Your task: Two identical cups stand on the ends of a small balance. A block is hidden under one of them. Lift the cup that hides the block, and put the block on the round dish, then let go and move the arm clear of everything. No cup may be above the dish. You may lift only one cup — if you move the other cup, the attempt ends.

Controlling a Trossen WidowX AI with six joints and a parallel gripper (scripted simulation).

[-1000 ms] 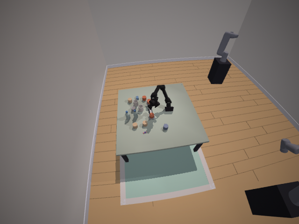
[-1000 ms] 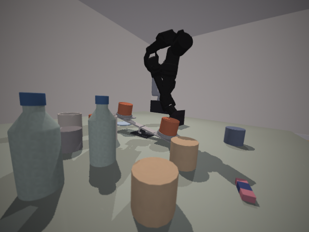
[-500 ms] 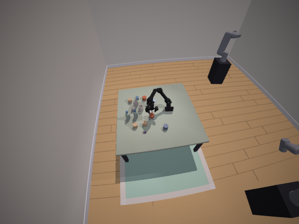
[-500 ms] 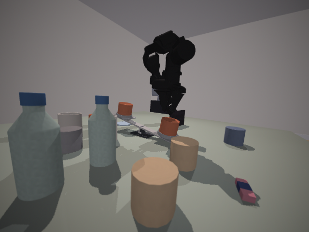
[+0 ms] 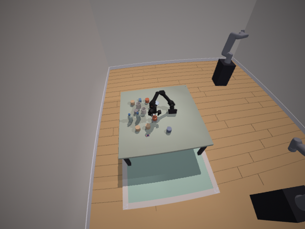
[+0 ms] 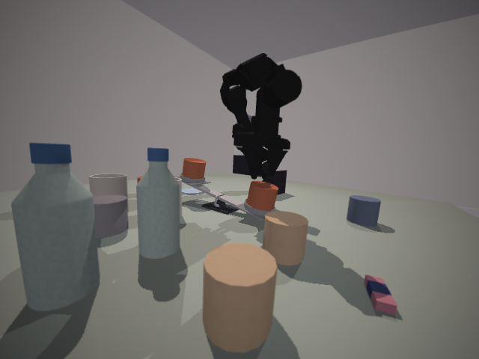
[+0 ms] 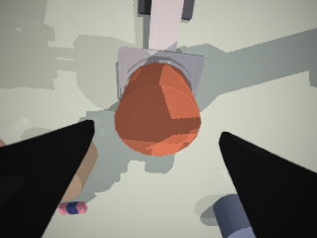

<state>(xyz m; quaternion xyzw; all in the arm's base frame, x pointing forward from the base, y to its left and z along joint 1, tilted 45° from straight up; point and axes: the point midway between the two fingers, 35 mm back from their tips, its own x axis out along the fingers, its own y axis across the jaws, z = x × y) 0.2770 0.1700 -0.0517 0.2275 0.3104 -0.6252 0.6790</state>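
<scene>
My gripper tip is now 7 cm above the pale teal block. From my gripper tip the other things lie so: blue-grey cylinder (21 cm to the left, 19 cm behind, 7 cm below); balance (13 cm to the right, 9 cm below, 2 cm ahead); balance beam (13 cm to the right, 7 cm below, 2 cm ahead).
</scene>
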